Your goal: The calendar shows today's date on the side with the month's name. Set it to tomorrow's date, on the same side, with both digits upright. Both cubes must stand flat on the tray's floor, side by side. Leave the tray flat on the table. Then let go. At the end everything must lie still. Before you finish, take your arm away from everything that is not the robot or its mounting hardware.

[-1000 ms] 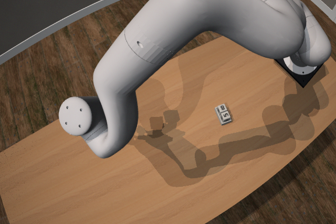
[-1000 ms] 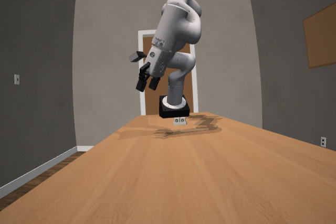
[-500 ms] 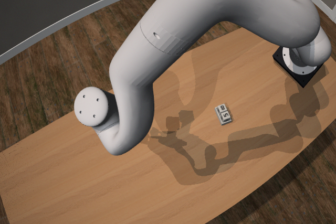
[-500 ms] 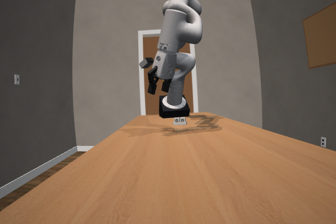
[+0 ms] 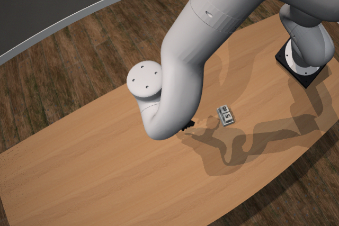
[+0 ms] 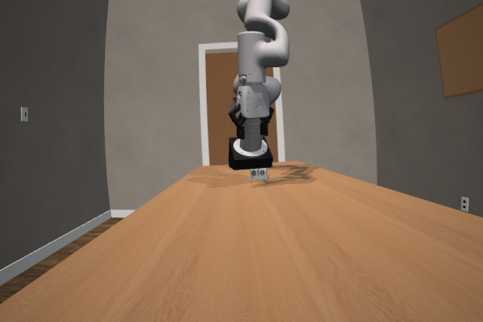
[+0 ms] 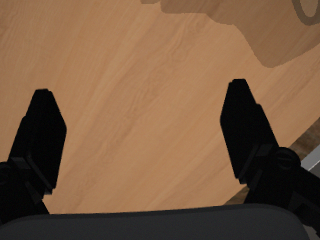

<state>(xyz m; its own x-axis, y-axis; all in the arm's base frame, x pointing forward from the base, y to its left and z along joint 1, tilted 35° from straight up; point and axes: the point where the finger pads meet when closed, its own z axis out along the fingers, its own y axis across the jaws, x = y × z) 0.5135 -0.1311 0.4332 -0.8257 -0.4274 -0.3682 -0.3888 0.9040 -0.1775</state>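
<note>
My hand is 220 mm past the white digit cube, 50 mm to the right of it and 150 mm above it. Also, from my hand: calendar tray (210 mm behind, 60 mm to the left, 160 mm below).
</note>
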